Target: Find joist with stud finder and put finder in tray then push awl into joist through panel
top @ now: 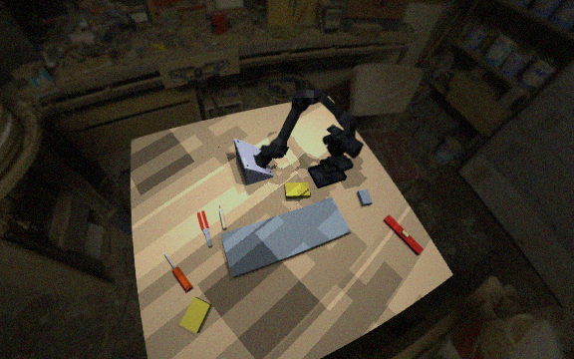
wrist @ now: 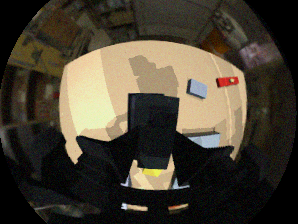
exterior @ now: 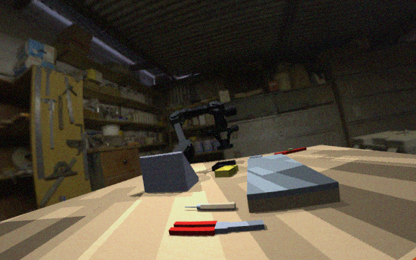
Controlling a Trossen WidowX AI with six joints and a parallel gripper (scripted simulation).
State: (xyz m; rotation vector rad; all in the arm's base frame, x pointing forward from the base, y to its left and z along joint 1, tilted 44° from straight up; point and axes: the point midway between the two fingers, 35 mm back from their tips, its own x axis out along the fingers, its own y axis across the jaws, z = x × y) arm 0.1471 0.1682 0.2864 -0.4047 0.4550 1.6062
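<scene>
The black tray lies 12 cm below my gripper tip, 2 cm behind it and 1 cm to the right of it. Also, from my gripper tip: stud finder 2 cm above, 1 cm to the left; then small grey block 16 cm ahead, 12 cm to the left, 12 cm below; then red level 39 cm ahead, 22 cm to the left, 12 cm below.
</scene>
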